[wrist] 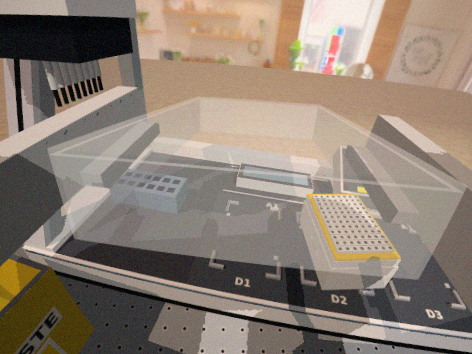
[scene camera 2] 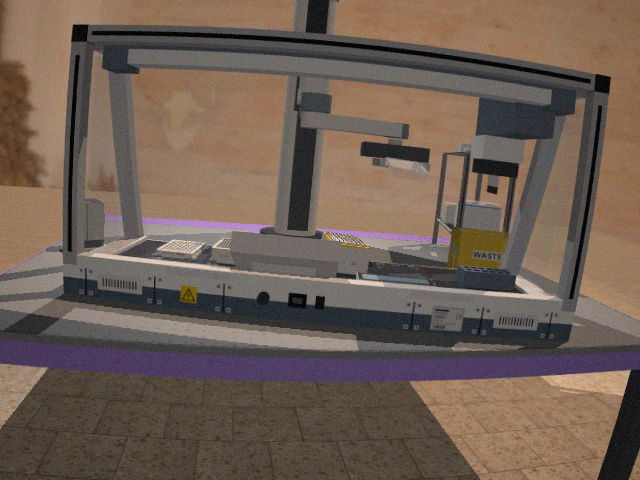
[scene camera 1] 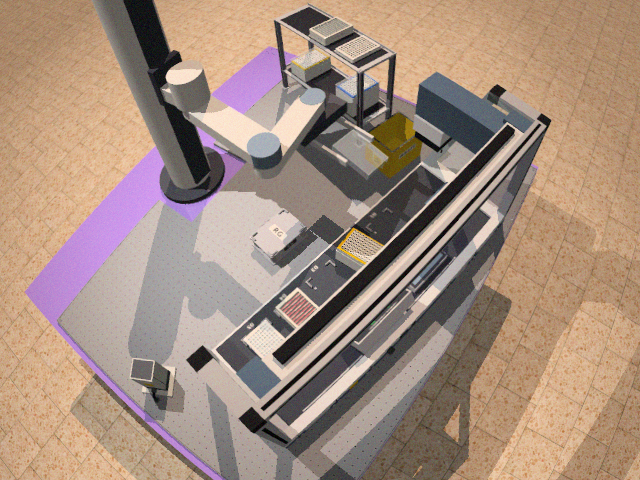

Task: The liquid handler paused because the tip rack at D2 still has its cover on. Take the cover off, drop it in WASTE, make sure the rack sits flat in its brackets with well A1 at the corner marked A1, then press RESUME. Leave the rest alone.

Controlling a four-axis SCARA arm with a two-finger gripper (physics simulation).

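Frame: origin at the arm's base, x left, y back, z up, level; metres.
Seen in the pictures: gripper, fingertip midpoint: (wrist: pixel 254 121) (scene camera 2: pixel 406 165) (scene camera 1: pixel 360 151); arm's base, link origin: (scene camera 1: pixel 192 175).
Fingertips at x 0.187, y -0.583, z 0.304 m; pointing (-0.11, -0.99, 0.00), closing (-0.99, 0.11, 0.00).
Offsets run from my fingertips to a thing's top centre. "spot": to the spot under its first point.
My gripper (scene camera 1: pixel 364 158) (scene camera 2: pixel 402 164) (wrist: pixel 254 121) is shut on the clear cover @[dx -0.001, dy +0.000, dz +0.016 m] (scene camera 1: pixel 353 149) (scene camera 2: pixel 408 169) (wrist: pixel 255 120) and holds it high above the table. The yellow WASTE bin @[dx +0.255, dy +0.018, dz -0.156 m] (scene camera 1: pixel 408 155) (scene camera 2: pixel 478 245) (wrist: pixel 52 310) stands beside and below it. The yellow-edged tip rack (scene camera 1: pixel 361 245) (scene camera 2: pixel 347 239) (wrist: pixel 352 225) is uncovered at D2. In the wrist view it looks offset from the D2 corner brackets towards D3, with one bracket showing clear of its near left corner. Whether it sits flat, and where A1 is, I cannot tell. RESUME is not readable.
A red-striped plate @[dx -0.402, dy -0.079, dz -0.208 m] (scene camera 1: pixel 297 308) and a white plate (scene camera 1: pixel 264 338) (scene camera 2: pixel 180 249) sit on the deck. An RG box @[dx -0.226, dy +0.142, dz -0.235 m] (scene camera 1: pixel 278 233) is on the table. A shelf unit @[spot: dx +0.231, dy +0.140, dz -0.038 m] (scene camera 1: pixel 360 95) stands behind the bin. The pipette head (scene camera 1: pixel 454 105) (scene camera 2: pixel 498 149) hangs near it, inside the gantry frame (scene camera 2: pixel 336 43).
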